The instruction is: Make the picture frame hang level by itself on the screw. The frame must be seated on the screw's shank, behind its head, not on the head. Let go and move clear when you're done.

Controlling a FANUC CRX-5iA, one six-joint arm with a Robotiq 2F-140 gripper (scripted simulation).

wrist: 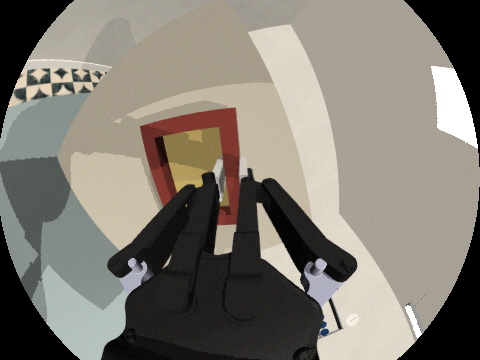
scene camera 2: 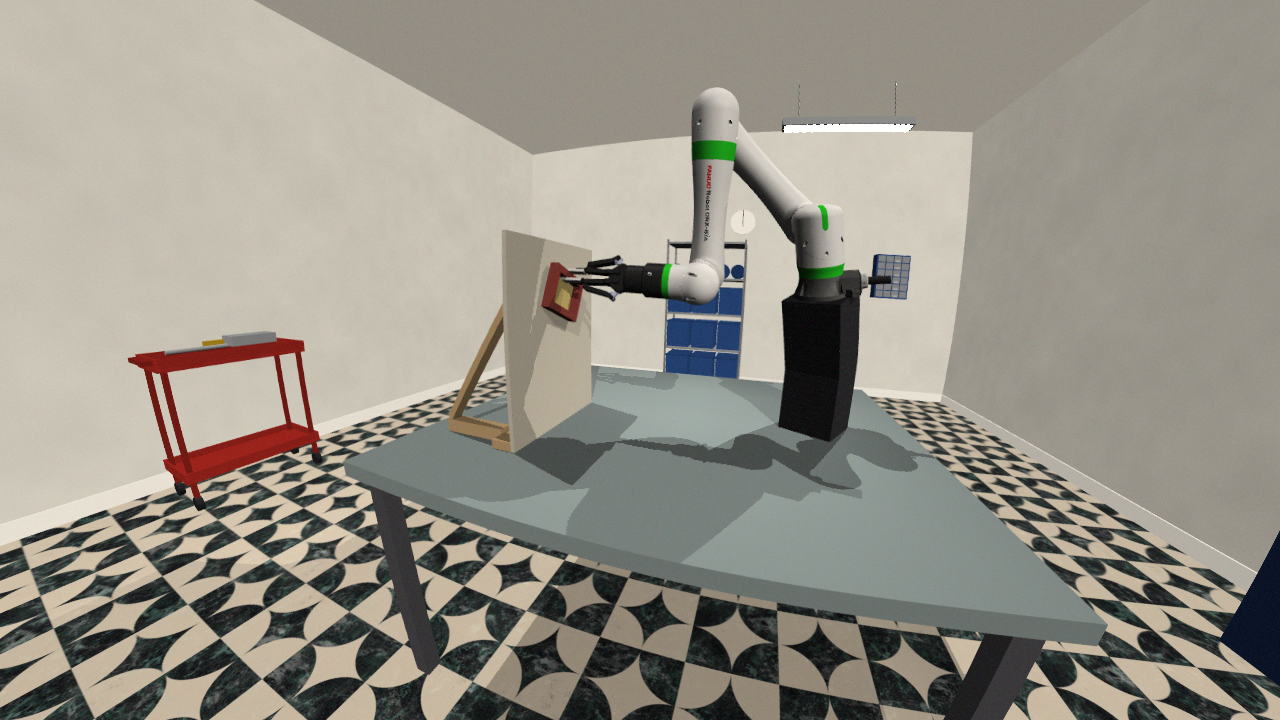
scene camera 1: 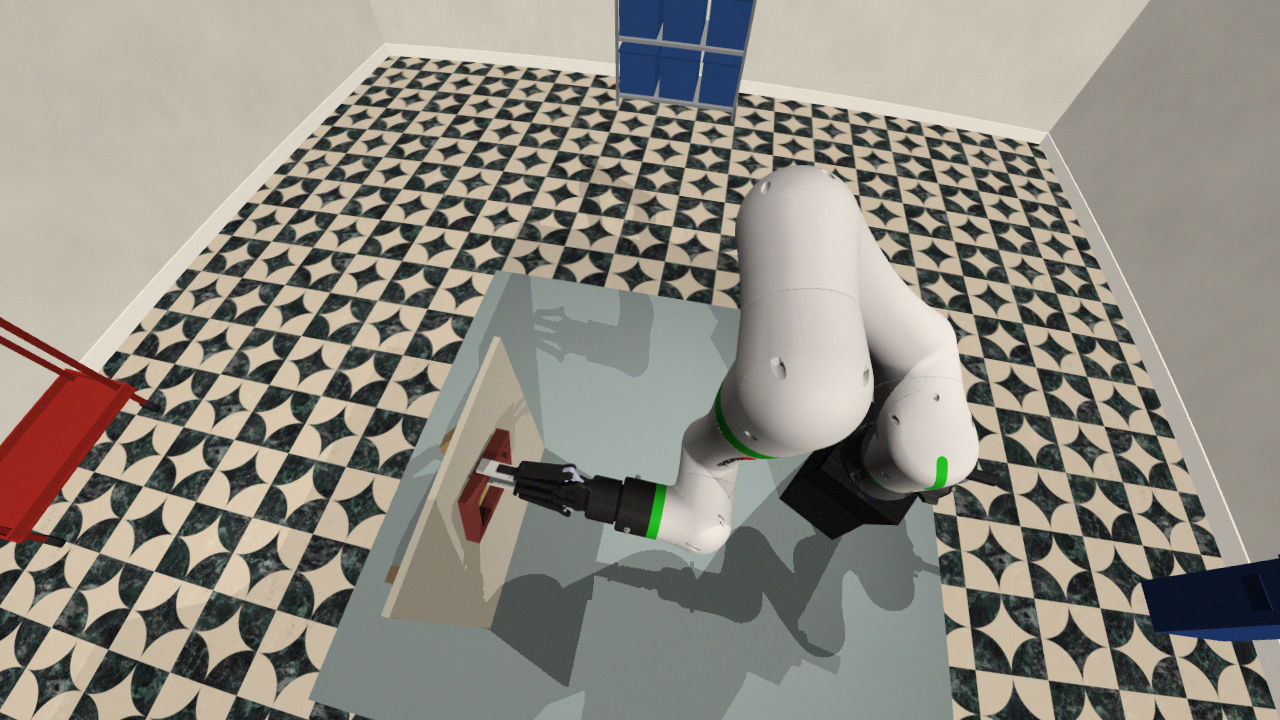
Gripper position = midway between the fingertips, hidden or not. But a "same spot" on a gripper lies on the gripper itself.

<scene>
gripper: wrist 233,164; scene camera 2; scene camera 1
red picture frame: wrist 180,158; scene camera 2; scene camera 1
same spot on red picture frame: (scene camera 1: 476,512) = (scene camera 2: 557,275)
same spot on gripper: (scene camera 1: 502,475) = (scene camera 2: 577,269)
</scene>
